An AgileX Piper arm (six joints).
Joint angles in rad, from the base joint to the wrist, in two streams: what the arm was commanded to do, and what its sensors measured. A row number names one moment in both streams.
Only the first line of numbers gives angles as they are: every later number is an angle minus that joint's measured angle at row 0.
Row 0, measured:
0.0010 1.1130 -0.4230 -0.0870 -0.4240 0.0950
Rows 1 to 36, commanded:
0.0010 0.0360 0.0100 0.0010 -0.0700 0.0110
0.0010 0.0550 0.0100 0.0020 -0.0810 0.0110
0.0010 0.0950 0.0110 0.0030 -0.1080 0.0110
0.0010 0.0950 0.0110 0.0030 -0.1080 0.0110
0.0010 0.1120 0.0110 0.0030 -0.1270 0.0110
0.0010 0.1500 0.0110 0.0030 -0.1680 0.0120
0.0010 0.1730 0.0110 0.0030 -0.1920 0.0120
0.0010 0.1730 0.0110 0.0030 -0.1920 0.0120
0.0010 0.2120 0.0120 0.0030 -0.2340 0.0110
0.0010 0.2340 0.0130 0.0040 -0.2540 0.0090
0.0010 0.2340 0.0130 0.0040 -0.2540 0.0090
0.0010 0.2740 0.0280 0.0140 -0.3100 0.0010
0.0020 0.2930 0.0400 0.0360 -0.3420 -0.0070
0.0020 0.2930 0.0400 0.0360 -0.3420 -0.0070
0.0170 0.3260 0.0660 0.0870 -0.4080 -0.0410
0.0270 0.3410 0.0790 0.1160 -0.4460 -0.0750
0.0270 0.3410 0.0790 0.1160 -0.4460 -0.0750
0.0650 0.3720 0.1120 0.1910 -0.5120 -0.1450
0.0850 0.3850 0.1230 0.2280 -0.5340 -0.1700
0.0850 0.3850 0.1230 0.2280 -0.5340 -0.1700
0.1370 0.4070 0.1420 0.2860 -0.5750 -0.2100
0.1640 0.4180 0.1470 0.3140 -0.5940 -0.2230
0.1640 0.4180 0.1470 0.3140 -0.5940 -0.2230
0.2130 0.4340 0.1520 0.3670 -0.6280 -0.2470
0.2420 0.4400 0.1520 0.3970 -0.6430 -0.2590
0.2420 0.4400 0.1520 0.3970 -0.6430 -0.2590
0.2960 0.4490 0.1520 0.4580 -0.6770 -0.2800
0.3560 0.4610 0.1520 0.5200 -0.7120 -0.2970
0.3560 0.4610 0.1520 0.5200 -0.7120 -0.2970
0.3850 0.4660 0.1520 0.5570 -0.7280 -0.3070
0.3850 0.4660 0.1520 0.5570 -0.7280 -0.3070
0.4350 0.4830 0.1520 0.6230 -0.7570 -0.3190
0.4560 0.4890 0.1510 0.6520 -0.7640 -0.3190
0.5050 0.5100 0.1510 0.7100 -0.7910 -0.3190
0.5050 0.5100 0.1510 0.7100 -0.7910 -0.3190
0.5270 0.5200 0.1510 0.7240 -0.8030 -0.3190
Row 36, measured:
0.4740 0.5020 0.1520 0.6540 -0.7530 -0.3000
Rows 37 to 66, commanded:
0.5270 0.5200 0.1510 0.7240 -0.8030 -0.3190
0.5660 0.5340 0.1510 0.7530 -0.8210 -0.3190
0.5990 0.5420 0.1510 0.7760 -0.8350 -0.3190
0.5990 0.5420 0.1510 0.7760 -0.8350 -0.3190
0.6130 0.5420 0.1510 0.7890 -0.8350 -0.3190
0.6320 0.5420 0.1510 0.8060 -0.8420 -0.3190
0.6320 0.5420 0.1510 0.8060 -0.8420 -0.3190
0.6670 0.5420 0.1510 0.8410 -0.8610 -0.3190
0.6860 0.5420 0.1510 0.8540 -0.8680 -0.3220
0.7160 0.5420 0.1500 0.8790 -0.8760 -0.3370
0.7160 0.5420 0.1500 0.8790 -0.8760 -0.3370
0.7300 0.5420 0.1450 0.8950 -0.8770 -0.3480
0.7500 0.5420 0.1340 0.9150 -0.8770 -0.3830
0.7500 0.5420 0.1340 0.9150 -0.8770 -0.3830
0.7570 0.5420 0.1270 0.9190 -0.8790 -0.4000
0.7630 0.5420 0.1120 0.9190 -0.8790 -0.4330
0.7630 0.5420 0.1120 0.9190 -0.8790 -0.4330
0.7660 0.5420 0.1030 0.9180 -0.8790 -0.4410
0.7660 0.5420 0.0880 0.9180 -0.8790 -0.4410
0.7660 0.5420 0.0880 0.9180 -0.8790 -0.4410
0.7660 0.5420 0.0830 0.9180 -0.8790 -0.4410
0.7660 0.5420 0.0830 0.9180 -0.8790 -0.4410
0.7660 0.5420 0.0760 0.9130 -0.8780 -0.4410
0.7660 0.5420 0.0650 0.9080 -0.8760 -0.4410
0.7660 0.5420 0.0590 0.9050 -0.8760 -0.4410
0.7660 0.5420 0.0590 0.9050 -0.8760 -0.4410
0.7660 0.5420 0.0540 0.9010 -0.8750 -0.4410
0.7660 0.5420 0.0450 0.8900 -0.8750 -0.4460
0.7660 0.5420 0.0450 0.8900 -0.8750 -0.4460
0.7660 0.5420 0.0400 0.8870 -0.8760 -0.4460
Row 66, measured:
0.7640 0.5470 0.0530 0.9070 -0.7870 -0.4310
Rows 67 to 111, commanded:
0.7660 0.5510 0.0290 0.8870 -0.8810 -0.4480
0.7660 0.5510 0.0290 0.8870 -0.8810 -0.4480
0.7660 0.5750 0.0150 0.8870 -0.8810 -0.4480
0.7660 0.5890 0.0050 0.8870 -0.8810 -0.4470
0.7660 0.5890 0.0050 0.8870 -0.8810 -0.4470
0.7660 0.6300 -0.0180 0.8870 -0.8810 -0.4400
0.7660 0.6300 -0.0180 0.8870 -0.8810 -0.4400
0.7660 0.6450 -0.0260 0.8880 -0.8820 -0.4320
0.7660 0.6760 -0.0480 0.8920 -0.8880 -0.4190
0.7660 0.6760 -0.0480 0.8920 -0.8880 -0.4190
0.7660 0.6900 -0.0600 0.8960 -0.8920 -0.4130
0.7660 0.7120 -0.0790 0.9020 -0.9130 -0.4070
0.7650 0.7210 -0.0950 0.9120 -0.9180 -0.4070
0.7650 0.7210 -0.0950 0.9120 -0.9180 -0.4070
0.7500 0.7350 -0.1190 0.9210 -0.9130 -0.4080
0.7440 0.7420 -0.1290 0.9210 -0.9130 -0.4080
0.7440 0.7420 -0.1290 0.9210 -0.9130 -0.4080
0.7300 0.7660 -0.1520 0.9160 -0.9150 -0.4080
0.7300 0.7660 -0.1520 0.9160 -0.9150 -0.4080
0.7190 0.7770 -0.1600 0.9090 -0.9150 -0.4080
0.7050 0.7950 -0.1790 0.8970 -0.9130 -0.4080
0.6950 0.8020 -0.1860 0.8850 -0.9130 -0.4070
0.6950 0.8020 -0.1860 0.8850 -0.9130 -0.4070
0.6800 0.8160 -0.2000 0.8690 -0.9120 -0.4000
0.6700 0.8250 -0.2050 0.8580 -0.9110 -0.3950
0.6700 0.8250 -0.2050 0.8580 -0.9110 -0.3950
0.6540 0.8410 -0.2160 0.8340 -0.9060 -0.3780
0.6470 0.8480 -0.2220 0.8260 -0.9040 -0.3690
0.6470 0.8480 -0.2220 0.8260 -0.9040 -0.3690
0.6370 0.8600 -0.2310 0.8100 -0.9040 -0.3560
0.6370 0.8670 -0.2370 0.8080 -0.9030 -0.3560
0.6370 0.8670 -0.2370 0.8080 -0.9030 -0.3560
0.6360 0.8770 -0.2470 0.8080 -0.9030 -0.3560
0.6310 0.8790 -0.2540 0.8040 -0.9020 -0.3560
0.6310 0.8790 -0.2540 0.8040 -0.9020 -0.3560
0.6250 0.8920 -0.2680 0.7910 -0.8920 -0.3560
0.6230 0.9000 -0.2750 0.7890 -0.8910 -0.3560
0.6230 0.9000 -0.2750 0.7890 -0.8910 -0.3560
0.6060 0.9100 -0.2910 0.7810 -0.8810 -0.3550
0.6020 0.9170 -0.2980 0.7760 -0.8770 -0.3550
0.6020 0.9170 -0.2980 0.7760 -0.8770 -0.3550
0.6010 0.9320 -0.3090 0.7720 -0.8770 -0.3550
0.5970 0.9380 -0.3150 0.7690 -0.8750 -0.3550
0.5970 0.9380 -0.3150 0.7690 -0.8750 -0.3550
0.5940 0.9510 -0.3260 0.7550 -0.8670 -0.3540
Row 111, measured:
0.6030 0.9380 -0.3060 0.7810 -0.7900 -0.3670
